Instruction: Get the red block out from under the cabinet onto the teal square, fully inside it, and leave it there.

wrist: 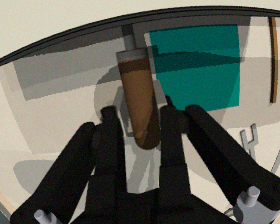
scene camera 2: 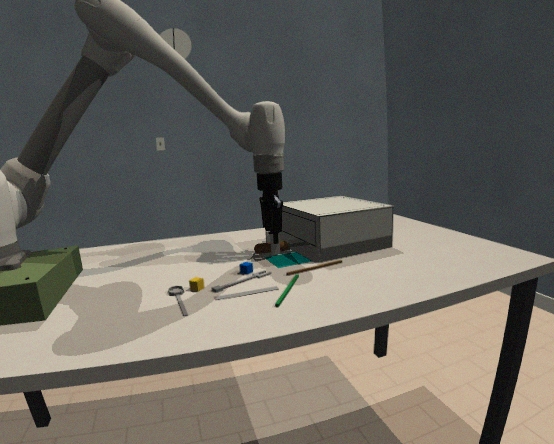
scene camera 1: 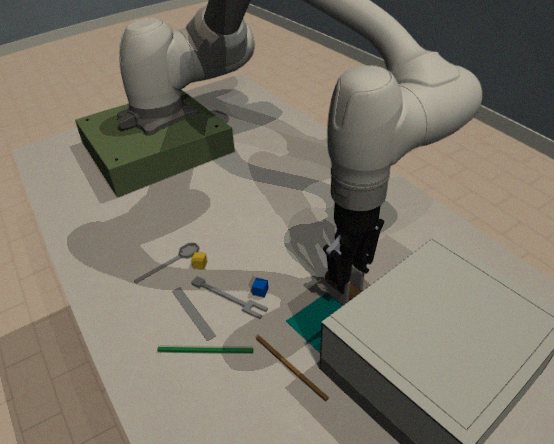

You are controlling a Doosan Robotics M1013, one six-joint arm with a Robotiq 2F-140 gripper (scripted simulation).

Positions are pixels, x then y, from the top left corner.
my gripper: wrist; scene camera 2 273, 252; scene camera 1
same spot on my gripper: (wrist: 239, 176) = (scene camera 1: 340, 258)
